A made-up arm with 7 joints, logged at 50 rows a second.
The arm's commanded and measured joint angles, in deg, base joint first. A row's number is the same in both.
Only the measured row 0 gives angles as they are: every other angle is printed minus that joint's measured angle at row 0.
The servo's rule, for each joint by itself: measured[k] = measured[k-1] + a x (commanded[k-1-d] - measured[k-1]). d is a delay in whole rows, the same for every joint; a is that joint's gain. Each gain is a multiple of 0.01, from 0.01 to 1. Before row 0 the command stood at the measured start. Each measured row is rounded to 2 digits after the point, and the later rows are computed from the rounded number. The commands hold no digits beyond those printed.
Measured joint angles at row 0: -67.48 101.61 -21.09 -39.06 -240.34 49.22 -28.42
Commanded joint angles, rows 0 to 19: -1.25 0.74 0.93 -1.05 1.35 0.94 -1.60; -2.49 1.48 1.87 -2.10 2.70 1.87 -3.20; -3.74 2.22 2.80 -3.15 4.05 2.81 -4.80; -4.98 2.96 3.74 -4.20 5.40 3.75 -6.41; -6.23 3.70 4.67 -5.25 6.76 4.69 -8.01; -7.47 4.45 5.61 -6.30 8.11 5.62 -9.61; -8.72 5.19 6.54 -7.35 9.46 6.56 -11.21; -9.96 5.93 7.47 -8.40 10.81 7.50 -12.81; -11.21 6.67 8.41 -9.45 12.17 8.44 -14.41; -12.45 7.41 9.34 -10.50 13.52 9.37 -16.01; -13.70 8.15 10.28 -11.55 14.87 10.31 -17.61; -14.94 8.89 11.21 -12.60 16.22 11.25 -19.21; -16.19 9.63 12.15 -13.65 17.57 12.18 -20.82; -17.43 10.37 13.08 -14.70 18.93 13.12 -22.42; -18.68 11.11 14.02 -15.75 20.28 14.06 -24.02; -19.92 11.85 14.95 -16.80 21.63 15.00 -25.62; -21.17 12.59 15.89 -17.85 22.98 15.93 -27.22; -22.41 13.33 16.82 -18.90 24.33 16.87 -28.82; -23.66 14.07 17.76 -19.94 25.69 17.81 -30.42; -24.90 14.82 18.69 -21.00 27.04 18.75 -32.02
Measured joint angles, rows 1 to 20: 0.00 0.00 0.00 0.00 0.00 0.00 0.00; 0.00 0.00 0.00 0.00 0.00 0.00 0.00; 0.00 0.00 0.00 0.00 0.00 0.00 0.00; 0.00 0.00 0.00 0.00 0.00 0.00 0.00; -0.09 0.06 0.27 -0.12 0.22 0.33 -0.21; -0.26 0.17 0.73 -0.34 0.62 0.87 -0.60; -0.50 0.33 1.33 -0.65 1.17 1.55 -1.15; -0.81 0.54 2.03 -1.04 1.85 2.32 -1.83; -1.19 0.79 2.80 -1.50 2.64 3.15 -2.63; -1.63 1.08 3.61 -2.03 3.52 4.01 -3.54; -2.13 1.41 4.46 -2.62 4.47 4.90 -4.54; -2.68 1.77 5.33 -3.26 5.48 5.81 -5.62; -3.28 2.16 6.22 -3.94 6.55 6.73 -6.76; -3.92 2.58 7.12 -4.66 7.67 7.65 -7.96; -4.60 3.03 8.04 -5.42 8.82 8.58 -9.21; -5.32 3.50 8.96 -6.21 10.00 9.51 -10.51; -6.08 3.99 9.89 -7.03 11.21 10.44 -11.85; -6.87 4.50 10.82 -7.87 12.45 11.38 -13.22; -7.70 5.03 11.75 -8.74 13.70 12.32 -14.62; -8.56 5.58 12.68 -9.63 14.97 13.26 -16.05
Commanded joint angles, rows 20 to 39: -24.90 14.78 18.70 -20.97 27.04 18.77 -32.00; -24.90 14.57 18.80 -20.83 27.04 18.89 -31.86; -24.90 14.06 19.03 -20.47 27.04 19.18 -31.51; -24.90 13.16 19.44 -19.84 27.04 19.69 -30.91; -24.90 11.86 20.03 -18.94 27.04 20.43 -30.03; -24.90 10.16 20.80 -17.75 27.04 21.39 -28.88; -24.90 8.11 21.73 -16.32 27.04 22.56 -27.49; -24.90 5.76 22.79 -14.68 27.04 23.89 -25.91; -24.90 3.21 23.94 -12.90 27.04 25.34 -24.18; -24.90 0.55 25.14 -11.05 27.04 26.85 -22.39; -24.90 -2.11 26.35 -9.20 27.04 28.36 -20.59; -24.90 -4.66 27.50 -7.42 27.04 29.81 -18.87; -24.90 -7.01 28.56 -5.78 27.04 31.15 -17.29; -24.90 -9.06 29.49 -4.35 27.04 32.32 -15.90; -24.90 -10.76 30.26 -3.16 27.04 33.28 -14.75; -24.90 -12.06 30.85 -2.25 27.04 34.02 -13.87; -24.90 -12.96 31.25 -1.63 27.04 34.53 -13.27; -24.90 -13.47 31.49 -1.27 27.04 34.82 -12.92; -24.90 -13.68 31.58 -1.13 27.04 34.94 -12.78; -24.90 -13.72 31.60 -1.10 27.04 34.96 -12.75
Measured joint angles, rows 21 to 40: -9.44 6.14 13.61 -10.53 16.25 14.19 -17.50; -10.35 6.72 14.54 -11.45 17.54 15.13 -18.97; -11.28 7.31 15.47 -12.38 18.84 16.07 -20.46; -12.23 7.91 16.40 -13.33 20.15 17.01 -21.96; -13.12 8.46 17.07 -14.17 21.25 17.63 -23.27; -13.94 8.95 17.57 -14.90 22.18 18.07 -24.39; -14.71 9.36 17.99 -15.51 22.96 18.46 -25.32; -15.42 9.66 18.41 -15.99 23.61 18.89 -26.05; -16.08 9.84 18.88 -16.31 24.16 19.43 -26.57; -16.70 9.87 19.44 -16.47 24.62 20.12 -26.87; -17.27 9.73 20.10 -16.45 25.01 20.97 -26.95; -17.80 9.41 20.88 -16.26 25.33 21.99 -26.81; -18.30 8.91 21.77 -15.89 25.60 23.16 -26.47; -18.76 8.24 22.75 -15.36 25.83 24.45 -25.94; -19.19 7.41 23.79 -14.68 26.02 25.82 -25.24; -19.59 6.44 24.87 -13.88 26.18 27.22 -24.41; -19.96 5.36 25.94 -12.99 26.32 28.60 -23.48; -20.31 4.21 26.97 -12.04 26.44 29.90 -22.49; -20.63 3.01 27.92 -11.06 26.54 31.08 -21.48; -20.93 1.80 28.77 -10.09 26.62 32.11 -20.49
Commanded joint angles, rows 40 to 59: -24.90 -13.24 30.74 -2.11 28.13 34.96 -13.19; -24.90 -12.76 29.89 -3.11 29.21 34.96 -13.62; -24.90 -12.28 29.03 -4.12 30.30 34.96 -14.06; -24.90 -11.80 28.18 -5.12 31.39 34.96 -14.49; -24.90 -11.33 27.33 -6.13 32.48 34.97 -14.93; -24.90 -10.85 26.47 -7.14 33.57 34.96 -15.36; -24.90 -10.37 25.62 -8.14 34.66 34.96 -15.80; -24.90 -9.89 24.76 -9.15 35.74 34.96 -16.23; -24.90 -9.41 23.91 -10.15 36.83 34.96 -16.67; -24.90 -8.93 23.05 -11.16 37.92 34.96 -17.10; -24.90 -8.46 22.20 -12.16 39.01 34.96 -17.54; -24.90 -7.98 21.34 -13.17 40.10 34.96 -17.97; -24.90 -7.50 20.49 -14.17 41.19 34.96 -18.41; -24.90 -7.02 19.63 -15.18 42.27 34.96 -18.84; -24.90 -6.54 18.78 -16.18 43.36 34.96 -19.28; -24.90 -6.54 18.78 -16.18 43.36 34.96 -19.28; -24.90 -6.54 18.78 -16.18 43.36 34.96 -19.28; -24.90 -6.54 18.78 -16.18 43.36 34.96 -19.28; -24.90 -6.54 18.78 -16.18 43.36 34.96 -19.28; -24.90 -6.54 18.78 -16.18 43.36 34.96 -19.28
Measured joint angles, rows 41 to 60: -21.21 0.62 29.49 -9.16 26.69 32.96 -19.55; -21.47 -0.51 30.07 -8.29 26.75 33.61 -18.69; -21.71 -1.56 30.51 -7.50 26.80 34.08 -17.92; -21.93 -2.53 30.83 -6.80 26.84 34.39 -17.25; -22.14 -3.39 30.80 -6.28 27.05 34.59 -16.72; -22.33 -4.14 30.54 -5.93 27.40 34.72 -16.32; -22.51 -4.79 30.10 -5.73 27.86 34.80 -16.03; -22.68 -5.35 29.54 -5.66 28.42 34.86 -15.83; -22.84 -5.83 28.90 -5.71 29.07 34.90 -15.71; -22.98 -6.23 28.20 -5.87 29.79 34.92 -15.66; -23.11 -6.56 27.45 -6.12 30.57 34.93 -15.68; -23.24 -6.83 26.67 -6.45 31.40 34.94 -15.75; -23.36 -7.04 25.87 -6.86 32.27 34.95 -15.87; -23.47 -7.19 25.05 -7.33 33.17 34.95 -16.03; -23.57 -7.29 24.22 -7.86 34.10 34.95 -16.23; -23.66 -7.35 23.38 -8.44 35.06 34.95 -16.46; -23.75 -7.36 22.54 -9.07 36.04 34.95 -16.71; -23.83 -7.33 21.70 -9.74 37.04 34.95 -16.99; -23.90 -7.27 20.85 -10.45 38.05 34.95 -17.29; -23.97 -7.21 20.25 -11.08 38.90 34.95 -17.55
